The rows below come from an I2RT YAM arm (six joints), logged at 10 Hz.
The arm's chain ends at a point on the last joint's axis. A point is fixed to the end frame.
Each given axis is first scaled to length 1.
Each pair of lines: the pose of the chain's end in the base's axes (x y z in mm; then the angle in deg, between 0 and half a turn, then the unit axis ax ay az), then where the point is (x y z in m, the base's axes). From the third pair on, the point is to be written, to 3 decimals.
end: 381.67 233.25 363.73 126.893 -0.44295 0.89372 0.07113
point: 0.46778 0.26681 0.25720
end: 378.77 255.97 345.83 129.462 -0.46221 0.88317 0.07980
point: 0.45946 0.29099 0.23560
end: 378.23 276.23 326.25 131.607 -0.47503 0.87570 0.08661
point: 0.454 0.312 0.213
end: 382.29 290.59 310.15 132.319 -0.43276 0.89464 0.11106
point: 0.455 0.329 0.195
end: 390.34 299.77 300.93 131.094 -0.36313 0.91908 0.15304
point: 0.462 0.345 0.188
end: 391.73 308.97 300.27 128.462 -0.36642 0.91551 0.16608
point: 0.467 0.359 0.192
